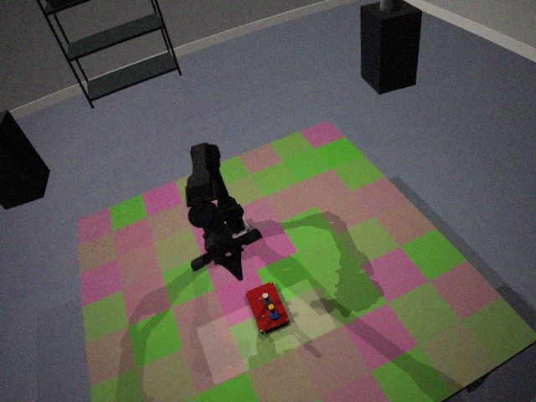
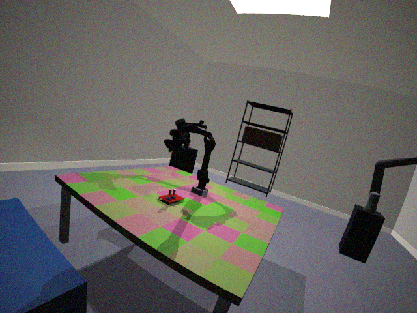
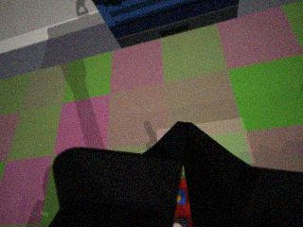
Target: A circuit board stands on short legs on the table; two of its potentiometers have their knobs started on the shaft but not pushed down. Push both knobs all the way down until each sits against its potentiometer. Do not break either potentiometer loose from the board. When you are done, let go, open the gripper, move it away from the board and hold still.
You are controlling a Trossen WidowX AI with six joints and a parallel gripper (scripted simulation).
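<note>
The white-topped knob lies 260 mm below my gripper tip, 80 mm behind it and 40 mm to the left of it. Also, from my gripper tip: blue potentiometer: 270 mm below, 50 mm to the left, 40 mm behind; orange-topped knob: 260 mm below, 50 mm to the left, 40 mm behind.
</note>
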